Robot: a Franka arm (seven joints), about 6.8 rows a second.
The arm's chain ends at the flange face. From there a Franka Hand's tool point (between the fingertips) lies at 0.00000 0.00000 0.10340 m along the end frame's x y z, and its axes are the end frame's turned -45 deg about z.
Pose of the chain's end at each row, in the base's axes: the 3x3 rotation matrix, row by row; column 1 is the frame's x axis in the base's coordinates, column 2 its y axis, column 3 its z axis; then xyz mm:
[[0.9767, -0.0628, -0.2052], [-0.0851, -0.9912, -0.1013], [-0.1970, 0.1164, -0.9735]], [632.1, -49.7, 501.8]
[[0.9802, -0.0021, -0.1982], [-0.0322, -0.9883, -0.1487], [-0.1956, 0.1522, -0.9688]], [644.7, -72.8, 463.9]
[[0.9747, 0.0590, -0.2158], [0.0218, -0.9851, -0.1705], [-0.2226, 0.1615, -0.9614]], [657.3, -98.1, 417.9]
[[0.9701, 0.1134, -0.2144], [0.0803, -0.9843, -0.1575], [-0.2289, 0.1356, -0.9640]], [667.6, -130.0, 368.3]
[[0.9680, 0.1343, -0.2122], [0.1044, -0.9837, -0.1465], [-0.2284, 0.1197, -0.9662]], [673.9, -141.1, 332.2]
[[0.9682, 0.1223, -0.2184], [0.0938, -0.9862, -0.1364], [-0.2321, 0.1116, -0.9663]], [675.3, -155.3, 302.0]
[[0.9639, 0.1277, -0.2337], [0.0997, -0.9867, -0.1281], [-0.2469, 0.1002, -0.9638]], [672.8, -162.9, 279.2]
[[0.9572, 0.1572, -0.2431], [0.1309, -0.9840, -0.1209], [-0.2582, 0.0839, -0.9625]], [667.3, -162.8, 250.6]
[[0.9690, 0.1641, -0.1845], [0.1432, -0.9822, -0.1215], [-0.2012, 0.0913, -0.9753]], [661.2, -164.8, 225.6]
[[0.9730, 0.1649, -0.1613], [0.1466, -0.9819, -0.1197], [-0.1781, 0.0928, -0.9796]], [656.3, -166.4, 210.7]
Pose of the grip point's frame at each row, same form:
[[0.7350, 0.6462, -0.2052], [0.6407, -0.7611, -0.1013], [-0.2216, -0.0570, -0.9735]], [610.9, -60.2, 401.1]
[[0.6946, 0.6916, -0.1982], [0.6761, -0.7216, -0.1487], [-0.2459, -0.0307, -0.9688]], [624.2, -88.2, 363.7]
[[0.6475, 0.7309, -0.2158], [0.7120, -0.6812, -0.1705], [-0.2716, -0.0432, -0.9614]], [635.0, -115.7, 318.5]
[[0.6058, 0.7662, -0.2144], [0.7528, -0.6392, -0.1575], [-0.2577, -0.0660, -0.9640]], [645.4, -146.3, 268.6]
[[0.5895, 0.7794, -0.2122], [0.7694, -0.6218, -0.1465], [-0.2461, -0.0769, -0.9662]], [652.0, -156.2, 232.3]
[[0.5981, 0.7711, -0.2184], [0.7637, -0.6310, -0.1364], [-0.2430, -0.0852, -0.9663]], [652.7, -169.4, 202.1]
[[0.5913, 0.7719, -0.2337], [0.7682, -0.6272, -0.1281], [-0.2454, -0.1037, -0.9638]], [648.6, -176.1, 179.5]
[[0.5657, 0.7880, -0.2431], [0.7884, -0.6032, -0.1209], [-0.2419, -0.1232, -0.9625]], [642.2, -175.3, 151.1]
[[0.5692, 0.8012, -0.1845], [0.7958, -0.5933, -0.1215], [-0.2068, -0.0777, -0.9753]], [642.1, -177.4, 124.8]
[[0.5714, 0.8046, -0.1613], [0.7980, -0.5906, -0.1197], [-0.1916, -0.0603, -0.9796]], [639.6, -178.8, 109.4]

